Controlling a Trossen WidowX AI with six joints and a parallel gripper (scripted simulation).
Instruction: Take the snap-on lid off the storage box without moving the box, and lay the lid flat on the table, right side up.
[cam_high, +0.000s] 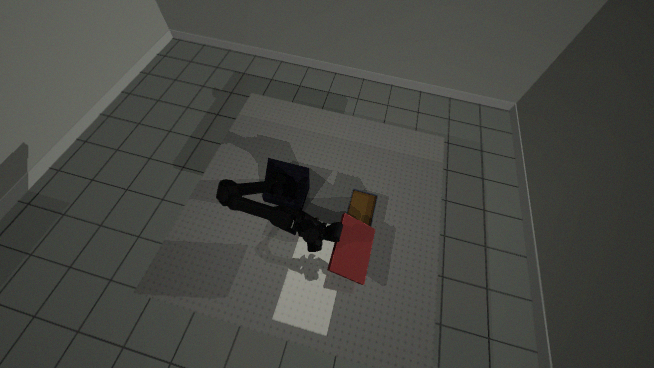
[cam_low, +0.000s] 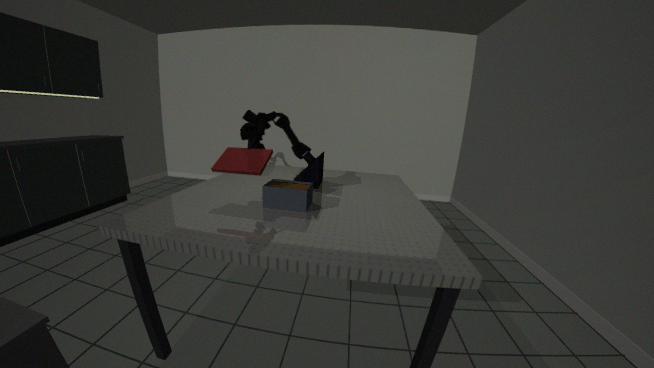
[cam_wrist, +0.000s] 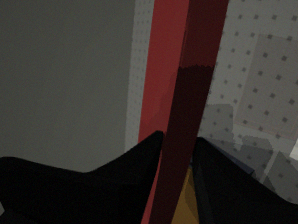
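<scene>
Now: gripper tip 7 cm short of the red lid, 4 cm above it and 1 cm to the left of it. Round my gripper tip: blue storage box (22 cm to the left, 18 cm below, 10 cm ahead).
</scene>
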